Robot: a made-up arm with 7 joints.
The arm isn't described. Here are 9 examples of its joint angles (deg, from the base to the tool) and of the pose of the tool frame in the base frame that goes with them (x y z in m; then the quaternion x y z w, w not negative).
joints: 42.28 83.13 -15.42 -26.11 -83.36 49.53 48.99
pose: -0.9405 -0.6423 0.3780 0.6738 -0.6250 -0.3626 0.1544
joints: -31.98 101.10 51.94 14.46 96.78 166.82 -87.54
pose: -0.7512 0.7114 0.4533 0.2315 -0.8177 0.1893 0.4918
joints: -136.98 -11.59 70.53 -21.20 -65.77 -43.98 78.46
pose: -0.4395 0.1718 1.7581 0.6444 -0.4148 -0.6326 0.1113
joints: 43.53 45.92 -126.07 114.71 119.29 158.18 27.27
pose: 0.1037 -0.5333 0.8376 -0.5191 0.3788 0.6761 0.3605
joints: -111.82 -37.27 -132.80 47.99 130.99 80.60 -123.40
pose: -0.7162 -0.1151 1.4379 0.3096 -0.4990 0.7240 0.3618
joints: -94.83 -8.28 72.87 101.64 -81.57 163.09 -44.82
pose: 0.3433 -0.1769 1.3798 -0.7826 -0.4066 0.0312 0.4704
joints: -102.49 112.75 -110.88 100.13 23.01 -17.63 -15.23
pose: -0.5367 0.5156 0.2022 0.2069 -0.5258 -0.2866 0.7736
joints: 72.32 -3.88 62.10 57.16 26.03 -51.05 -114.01
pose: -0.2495 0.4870 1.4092 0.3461 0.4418 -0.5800 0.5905
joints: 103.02 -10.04 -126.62 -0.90 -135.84 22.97 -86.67
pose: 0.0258 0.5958 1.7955 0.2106 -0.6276 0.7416 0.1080
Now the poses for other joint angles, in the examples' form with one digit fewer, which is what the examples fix.
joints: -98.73 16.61 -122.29 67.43 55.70 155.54 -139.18
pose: -0.363 0.502 1.220 -0.299 -0.353 0.340 0.818
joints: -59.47 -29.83 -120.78 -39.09 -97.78 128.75 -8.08
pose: 0.540 -0.618 1.193 0.704 -0.365 -0.183 0.581
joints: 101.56 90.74 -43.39 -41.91 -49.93 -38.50 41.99
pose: 0.093 -1.033 0.224 0.940 0.189 0.178 0.222
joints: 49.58 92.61 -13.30 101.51 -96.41 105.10 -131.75
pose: -0.518 -0.593 1.108 0.680 0.052 0.721 0.121
